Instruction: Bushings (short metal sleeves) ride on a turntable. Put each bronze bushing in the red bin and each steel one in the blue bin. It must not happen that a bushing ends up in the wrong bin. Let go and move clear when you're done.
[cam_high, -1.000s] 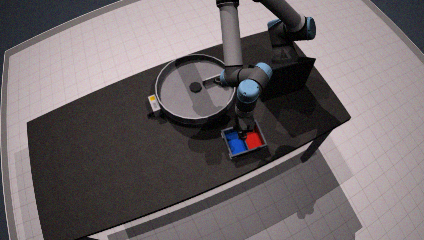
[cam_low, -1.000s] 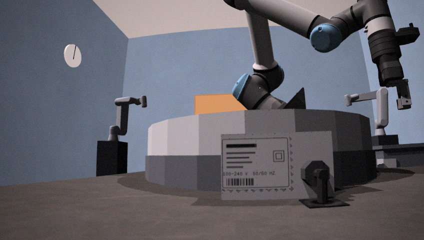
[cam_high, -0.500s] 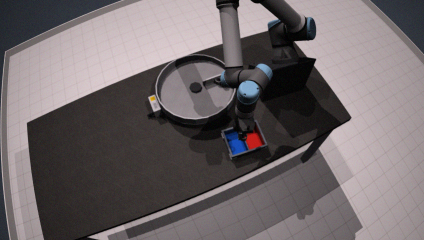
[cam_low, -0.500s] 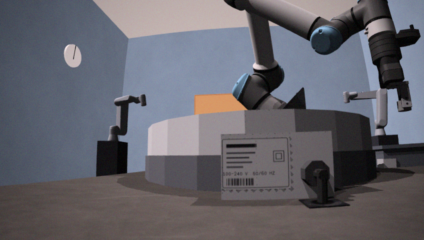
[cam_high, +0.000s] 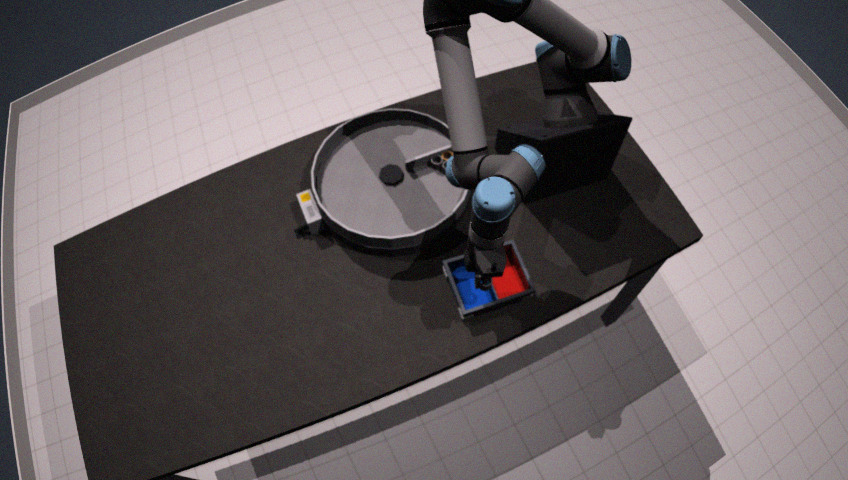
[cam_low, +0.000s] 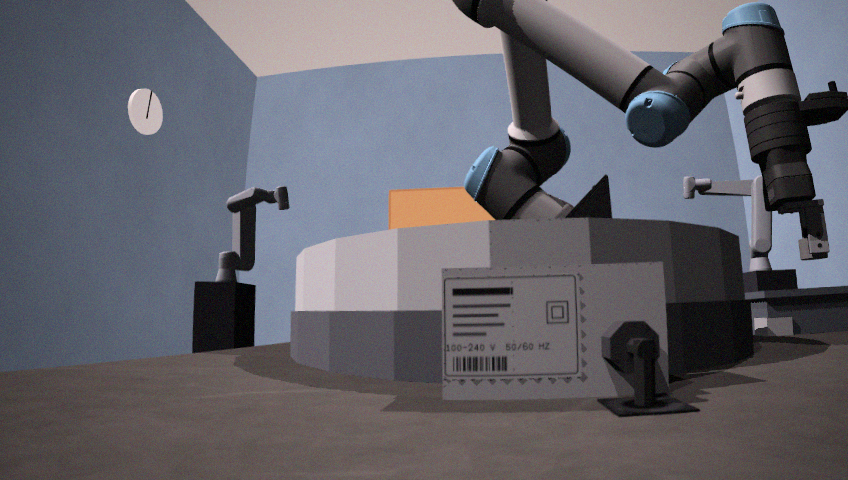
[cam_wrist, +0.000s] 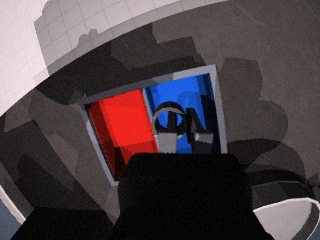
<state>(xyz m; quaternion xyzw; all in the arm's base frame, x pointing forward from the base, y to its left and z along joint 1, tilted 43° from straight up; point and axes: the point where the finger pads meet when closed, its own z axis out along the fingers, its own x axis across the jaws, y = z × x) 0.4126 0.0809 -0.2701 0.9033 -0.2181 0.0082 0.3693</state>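
Right now my hand is 90 mm above the red bin, 40 mm past it and 20 mm to the left of it. The rest, counted from my hand: grey turntable: 400 mm to the right, 60 mm below, 30 mm ahead.
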